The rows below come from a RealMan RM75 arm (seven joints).
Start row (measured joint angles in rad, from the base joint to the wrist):
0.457, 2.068, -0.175, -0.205, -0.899, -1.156, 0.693
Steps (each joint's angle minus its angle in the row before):
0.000, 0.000, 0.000, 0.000, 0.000, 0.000, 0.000
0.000, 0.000, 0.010, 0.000, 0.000, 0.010, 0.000
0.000, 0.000, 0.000, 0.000, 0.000, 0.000, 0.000
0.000, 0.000, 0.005, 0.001, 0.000, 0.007, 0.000
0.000, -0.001, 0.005, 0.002, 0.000, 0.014, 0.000
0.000, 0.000, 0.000, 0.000, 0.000, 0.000, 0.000
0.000, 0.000, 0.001, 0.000, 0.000, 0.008, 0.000
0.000, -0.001, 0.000, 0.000, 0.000, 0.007, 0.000
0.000, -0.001, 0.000, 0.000, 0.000, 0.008, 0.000
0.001, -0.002, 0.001, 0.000, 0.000, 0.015, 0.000
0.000, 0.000, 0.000, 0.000, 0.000, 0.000, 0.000
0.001, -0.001, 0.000, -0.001, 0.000, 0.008, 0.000
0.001, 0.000, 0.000, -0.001, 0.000, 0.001, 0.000
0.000, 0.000, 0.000, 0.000, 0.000, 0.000, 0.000
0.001, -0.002, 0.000, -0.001, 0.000, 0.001, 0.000
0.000, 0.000, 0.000, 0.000, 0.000, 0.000, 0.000
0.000, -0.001, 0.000, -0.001, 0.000, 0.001, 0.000
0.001, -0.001, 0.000, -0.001, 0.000, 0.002, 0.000
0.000, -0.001, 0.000, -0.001, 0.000, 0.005, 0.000
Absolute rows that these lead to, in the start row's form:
0.457, 2.068, -0.175, -0.205, -0.899, -1.156, 0.693
0.457, 2.068, -0.165, -0.205, -0.899, -1.146, 0.693
0.457, 2.068, -0.165, -0.205, -0.899, -1.146, 0.693
0.457, 2.068, -0.160, -0.204, -0.899, -1.139, 0.693
0.457, 2.067, -0.155, -0.202, -0.899, -1.125, 0.693
0.457, 2.067, -0.155, -0.202, -0.899, -1.125, 0.693
0.457, 2.067, -0.154, -0.202, -0.899, -1.117, 0.693
0.457, 2.066, -0.154, -0.202, -0.899, -1.110, 0.693
0.457, 2.065, -0.154, -0.202, -0.899, -1.102, 0.693
0.458, 2.063, -0.153, -0.202, -0.899, -1.087, 0.693
0.458, 2.063, -0.153, -0.202, -0.899, -1.087, 0.693
0.459, 2.062, -0.153, -0.203, -0.899, -1.079, 0.693
0.460, 2.062, -0.153, -0.204, -0.899, -1.078, 0.693
0.460, 2.062, -0.153, -0.204, -0.899, -1.078, 0.693
0.461, 2.060, -0.153, -0.205, -0.899, -1.077, 0.693
0.461, 2.060, -0.153, -0.205, -0.899, -1.077, 0.693
0.461, 2.059, -0.153, -0.206, -0.899, -1.076, 0.693
0.462, 2.058, -0.153, -0.207, -0.899, -1.074, 0.693
0.462, 2.057, -0.153, -0.208, -0.899, -1.069, 0.693

